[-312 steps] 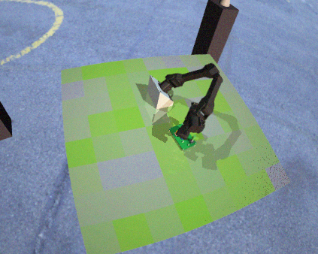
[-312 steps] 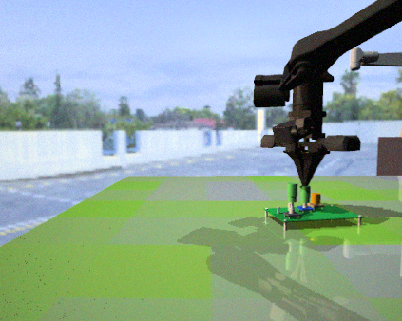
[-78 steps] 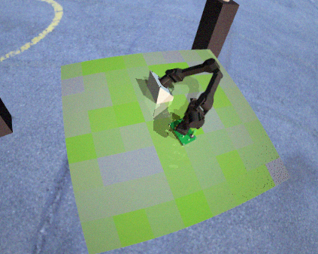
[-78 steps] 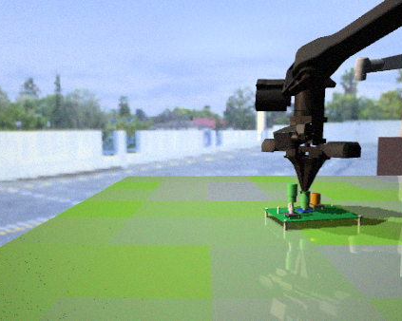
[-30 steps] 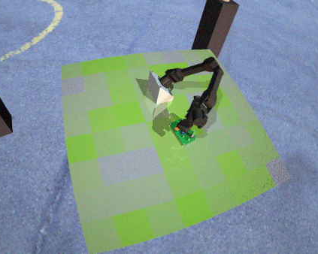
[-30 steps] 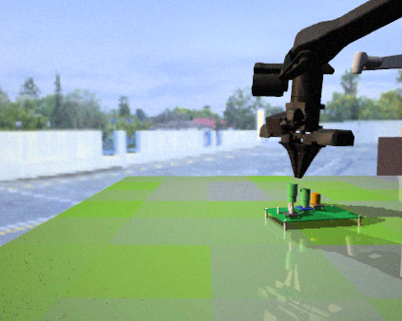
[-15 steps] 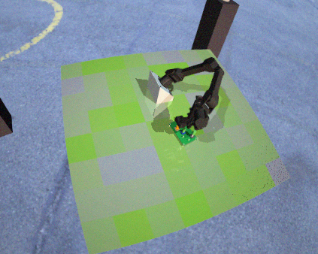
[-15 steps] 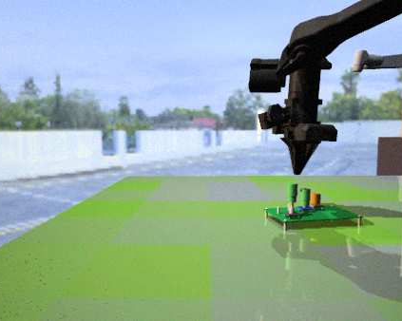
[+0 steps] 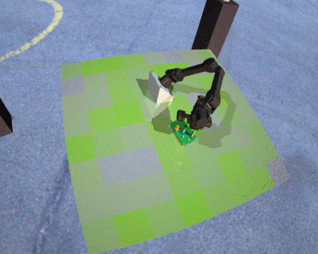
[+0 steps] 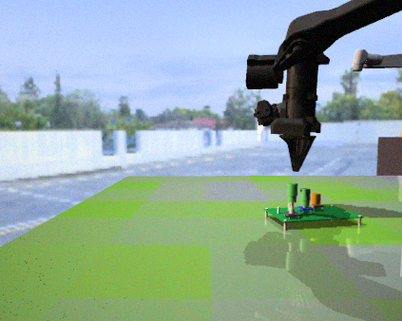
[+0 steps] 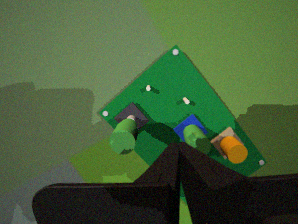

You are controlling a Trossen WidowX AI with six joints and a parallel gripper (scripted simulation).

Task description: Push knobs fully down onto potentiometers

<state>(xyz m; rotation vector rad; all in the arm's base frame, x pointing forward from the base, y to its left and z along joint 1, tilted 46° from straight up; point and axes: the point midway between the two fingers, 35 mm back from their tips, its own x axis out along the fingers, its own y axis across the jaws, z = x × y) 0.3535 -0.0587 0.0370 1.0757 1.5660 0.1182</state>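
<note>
Now: gripper tip 50 mm above the green knob, 20 mm past it and 10 mm to the left of it.
</note>
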